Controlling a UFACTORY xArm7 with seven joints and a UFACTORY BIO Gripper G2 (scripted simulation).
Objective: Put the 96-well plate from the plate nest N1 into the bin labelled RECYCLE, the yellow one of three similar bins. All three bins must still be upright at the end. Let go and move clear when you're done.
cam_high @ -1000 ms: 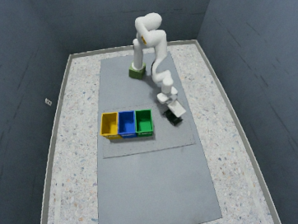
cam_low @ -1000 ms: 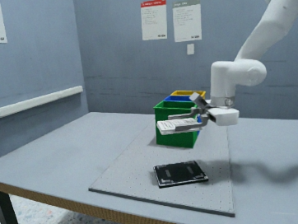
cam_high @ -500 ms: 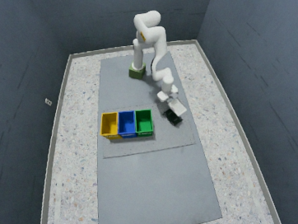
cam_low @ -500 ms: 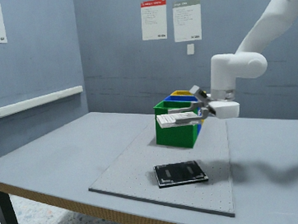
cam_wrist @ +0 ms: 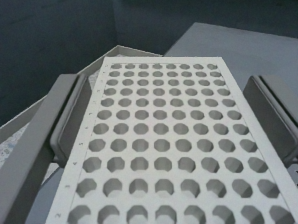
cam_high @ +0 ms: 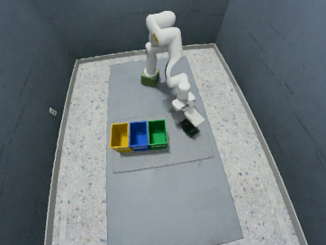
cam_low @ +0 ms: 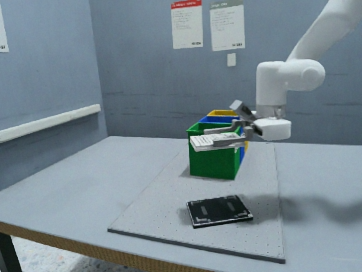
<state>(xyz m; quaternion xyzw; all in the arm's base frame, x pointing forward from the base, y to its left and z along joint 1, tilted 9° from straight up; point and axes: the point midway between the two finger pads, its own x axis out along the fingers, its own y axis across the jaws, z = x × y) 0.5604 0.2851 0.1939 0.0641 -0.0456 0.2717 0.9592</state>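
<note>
Right now my hand is 53 cm to the left of the yellow bin, 14 cm above it and 9 cm short of it. From my hand the other things lie so: black plate nest (22 cm below); then white 96-well plate (1 cm below); then green bin (27 cm to the right, 14 cm below, 8 cm ahead).
</note>
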